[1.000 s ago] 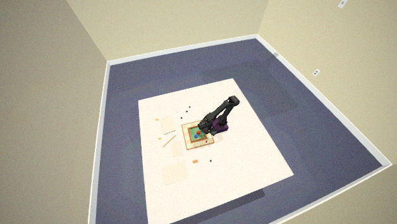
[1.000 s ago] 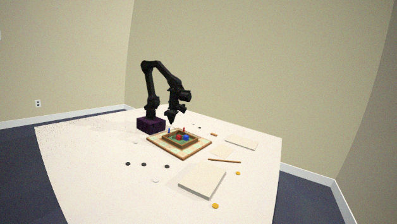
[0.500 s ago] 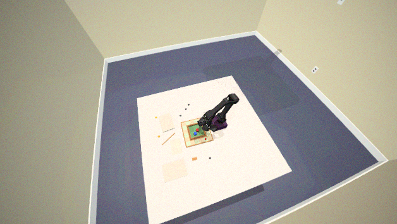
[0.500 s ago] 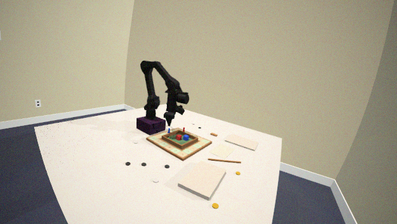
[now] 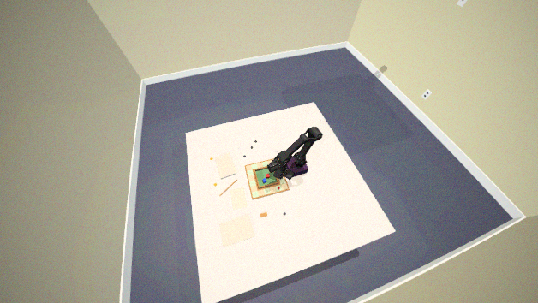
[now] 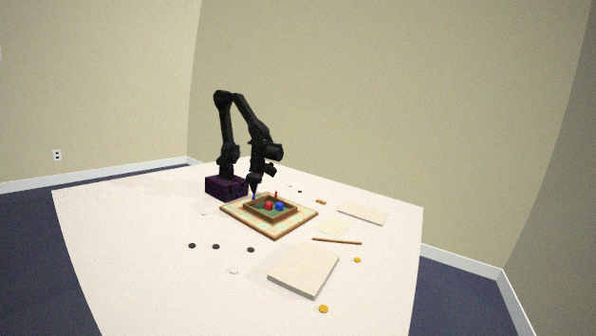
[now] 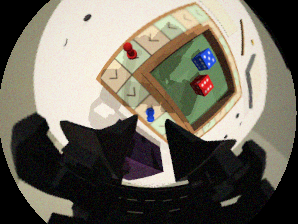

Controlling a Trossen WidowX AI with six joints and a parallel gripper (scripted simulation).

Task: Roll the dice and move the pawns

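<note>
My gripper tip is 20 mm above the blue pawn. Round my gripper tip: red pawn 80 mm to the left, 60 mm ahead, 20 mm below; wooden stick 400 mm ahead, 80 mm to the right, 40 mm below; green tray 110 mm ahead, 40 mm to the right, 40 mm below.
</note>
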